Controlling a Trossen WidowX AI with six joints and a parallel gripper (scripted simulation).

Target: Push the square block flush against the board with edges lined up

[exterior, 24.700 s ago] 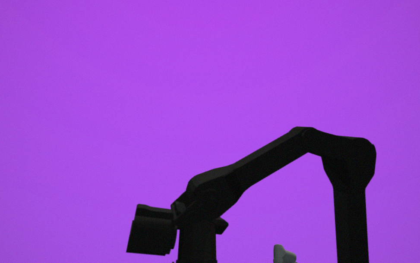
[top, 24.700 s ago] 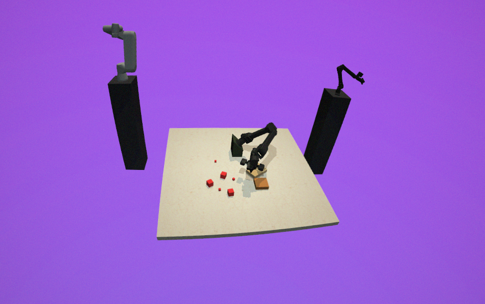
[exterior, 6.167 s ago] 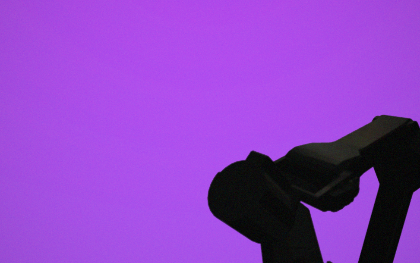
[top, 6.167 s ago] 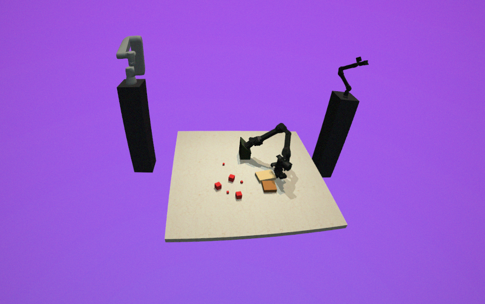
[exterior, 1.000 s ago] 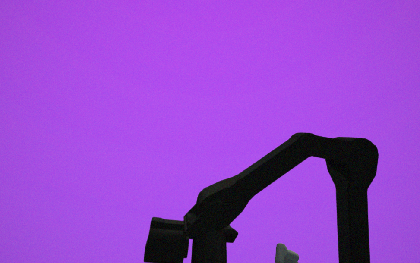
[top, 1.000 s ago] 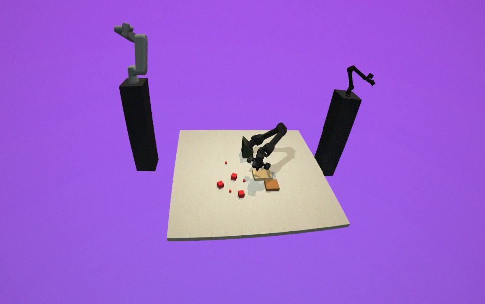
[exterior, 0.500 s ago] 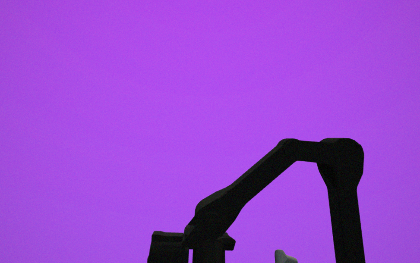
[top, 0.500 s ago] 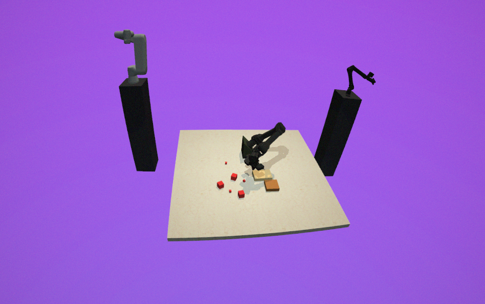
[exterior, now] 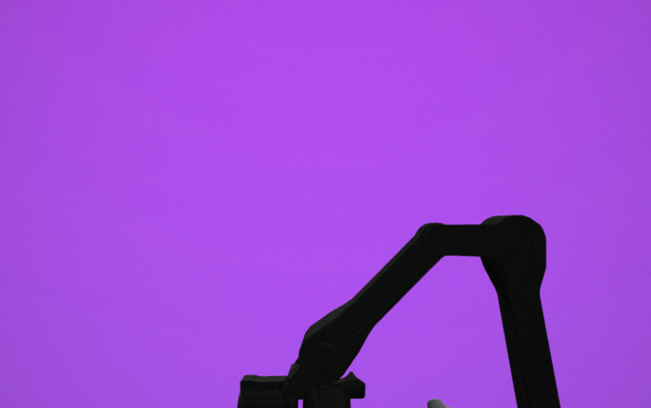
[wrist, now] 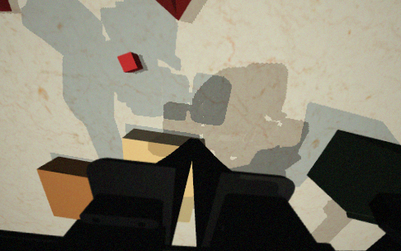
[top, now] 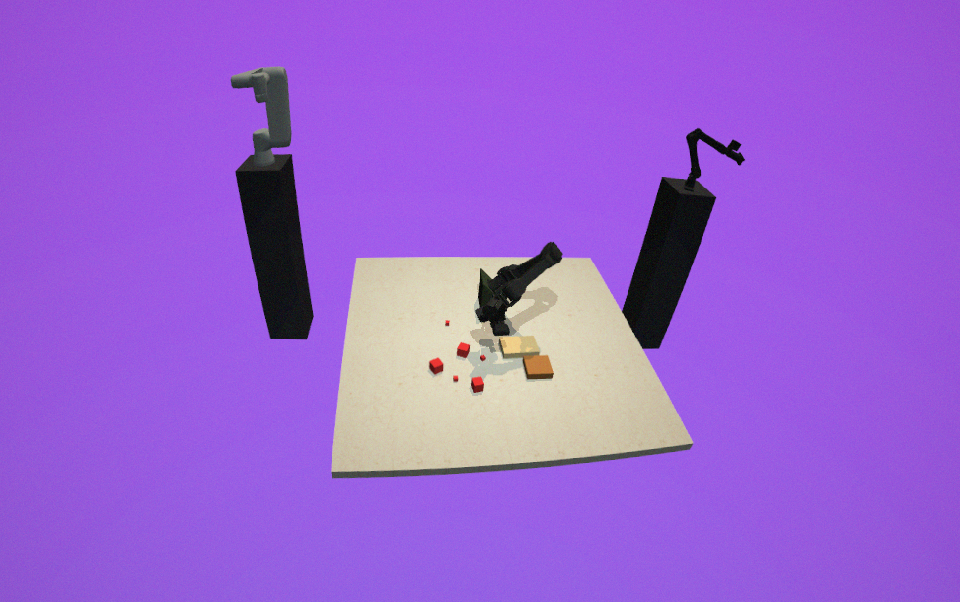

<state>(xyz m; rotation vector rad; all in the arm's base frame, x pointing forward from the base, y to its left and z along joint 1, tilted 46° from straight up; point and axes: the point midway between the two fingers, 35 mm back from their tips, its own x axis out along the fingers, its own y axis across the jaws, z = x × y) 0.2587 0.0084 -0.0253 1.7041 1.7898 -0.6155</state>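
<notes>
My gripper tip is 3 cm short of the pale tan board, 10 cm to the right of it and 5 cm above it. From my gripper tip the other things lie so: orange piece: 15 cm ahead, 16 cm to the left, 5 cm below.
</notes>
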